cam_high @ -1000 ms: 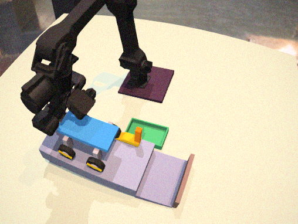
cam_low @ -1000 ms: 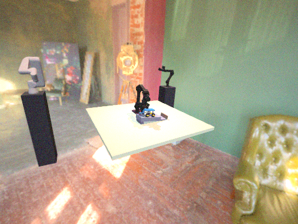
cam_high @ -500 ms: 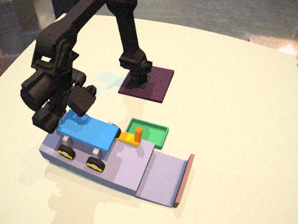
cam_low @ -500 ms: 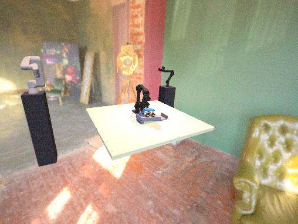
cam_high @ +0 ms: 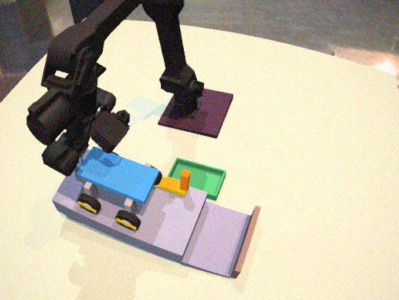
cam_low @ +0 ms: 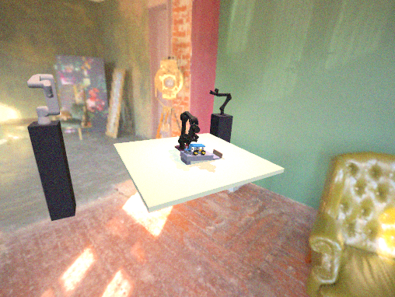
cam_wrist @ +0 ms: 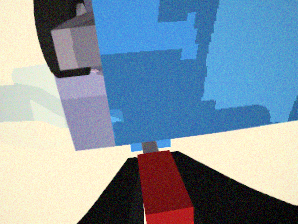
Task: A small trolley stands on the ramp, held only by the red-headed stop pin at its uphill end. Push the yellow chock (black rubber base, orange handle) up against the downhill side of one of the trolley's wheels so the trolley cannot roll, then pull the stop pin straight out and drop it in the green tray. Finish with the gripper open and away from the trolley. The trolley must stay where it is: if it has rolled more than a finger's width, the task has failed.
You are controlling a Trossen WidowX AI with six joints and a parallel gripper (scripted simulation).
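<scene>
The green tray is 19 cm to the left of my gripper tip, 16 cm below it and 12 cm behind it. Also, from my gripper tip: ramp (10 cm to the left, 10 cm below, 2 cm ahead); red-headed stop pin (right at my gripper tip); trolley (9 cm to the left, 4 cm below, 2 cm ahead).
</scene>
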